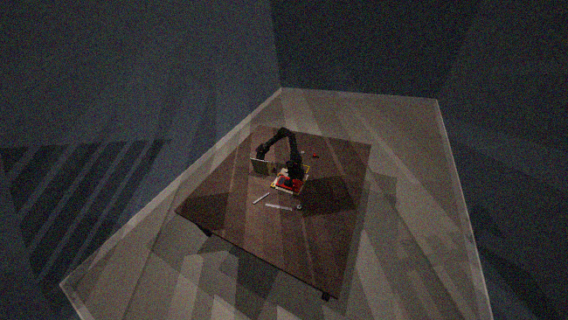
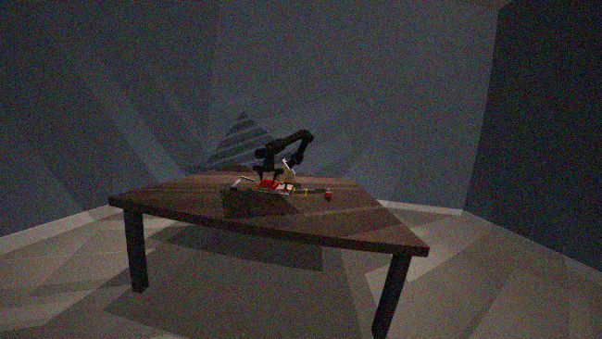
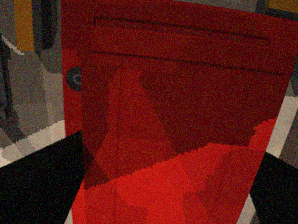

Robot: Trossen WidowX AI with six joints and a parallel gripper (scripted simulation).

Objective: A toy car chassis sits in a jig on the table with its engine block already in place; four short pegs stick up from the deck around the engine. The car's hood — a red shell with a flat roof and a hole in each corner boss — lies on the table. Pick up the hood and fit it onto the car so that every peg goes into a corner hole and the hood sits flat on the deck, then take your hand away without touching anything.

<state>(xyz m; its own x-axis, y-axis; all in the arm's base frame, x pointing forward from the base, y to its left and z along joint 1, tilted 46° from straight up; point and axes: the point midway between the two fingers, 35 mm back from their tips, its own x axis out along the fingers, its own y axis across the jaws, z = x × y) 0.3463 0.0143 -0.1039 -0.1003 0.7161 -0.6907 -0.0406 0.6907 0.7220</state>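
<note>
Now: the red hood 1 cm above my gripper tip. Round my gripper tip: ring: 12 cm ahead, 16 cm to the right, 3 cm below; thin grey strip: 2 cm behind, 22 cm to the right, 4 cm below.
</note>
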